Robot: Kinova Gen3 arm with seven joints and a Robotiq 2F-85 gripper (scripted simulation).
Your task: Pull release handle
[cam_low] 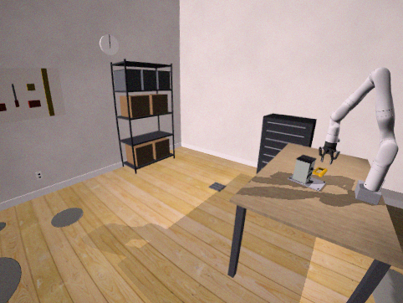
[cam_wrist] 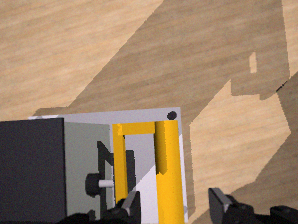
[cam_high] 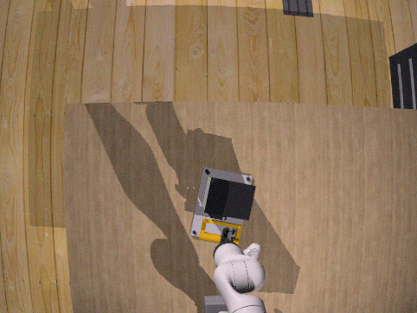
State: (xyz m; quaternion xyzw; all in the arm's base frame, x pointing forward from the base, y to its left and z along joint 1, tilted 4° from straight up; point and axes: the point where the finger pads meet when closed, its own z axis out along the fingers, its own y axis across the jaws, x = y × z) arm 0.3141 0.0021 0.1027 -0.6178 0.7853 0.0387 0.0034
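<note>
The grey base plate lies 90 mm ahead of my hand, 20 mm to the right of it and 190 mm below it.
</note>
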